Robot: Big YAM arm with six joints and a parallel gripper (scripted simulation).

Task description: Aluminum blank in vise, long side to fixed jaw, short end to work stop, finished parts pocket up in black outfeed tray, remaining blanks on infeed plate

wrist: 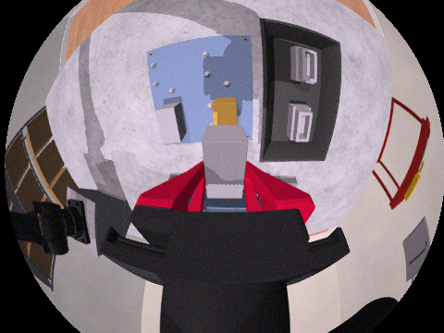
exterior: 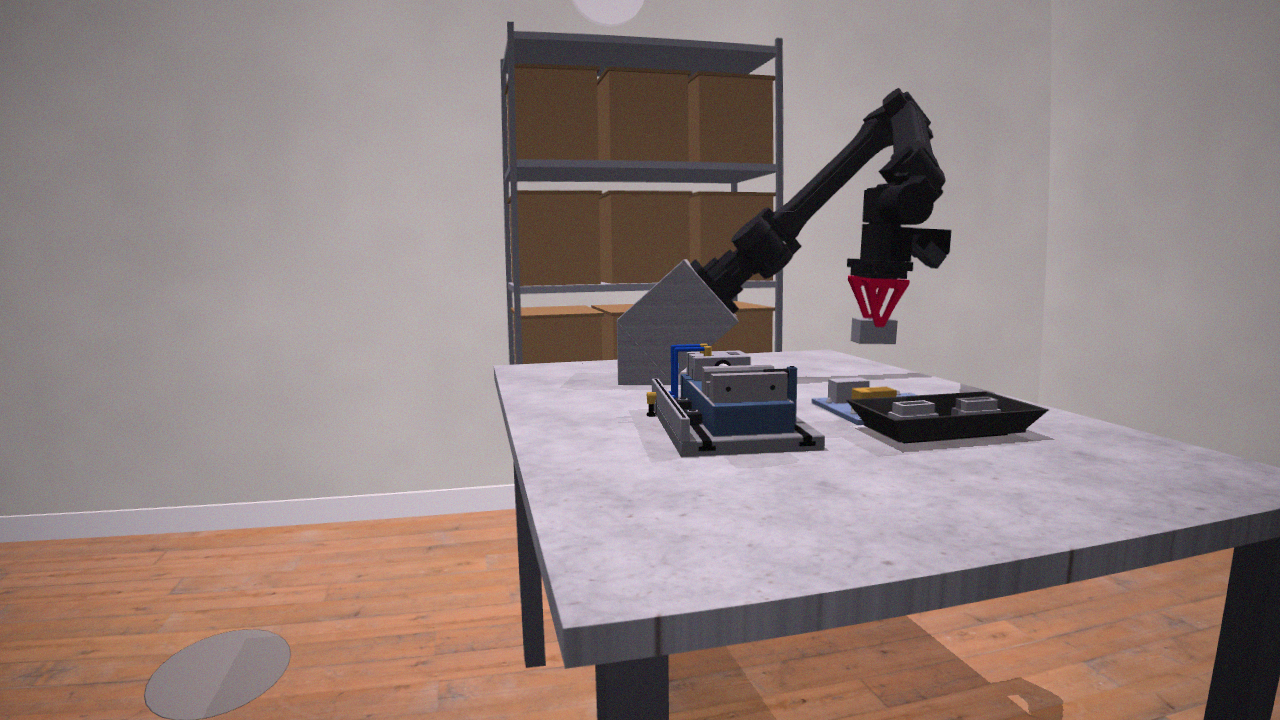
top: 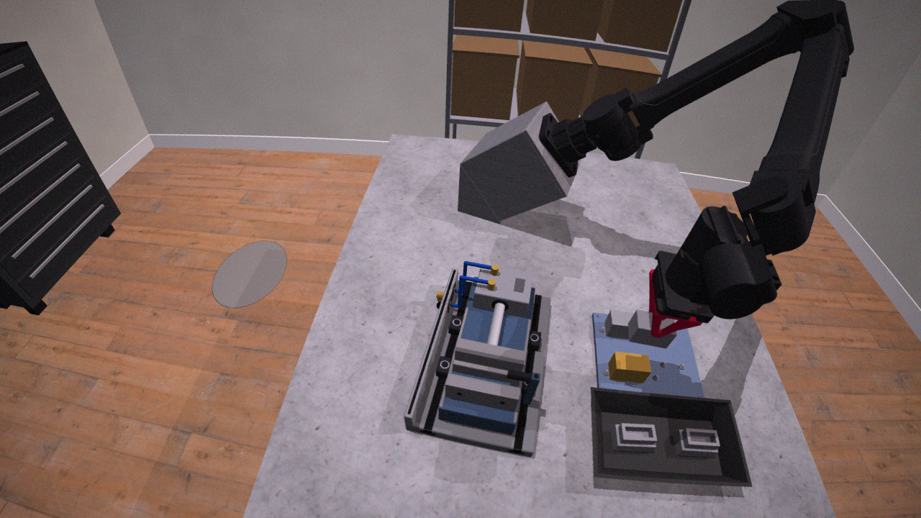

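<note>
The work stop rod is 180 mm to the right of my hand, 100 mm ahead of it and 60 mm below it. Round my hand: yellow brass blank: 130 mm below; blue infeed plate: 150 mm below, 50 mm behind, 40 mm to the left.
</note>
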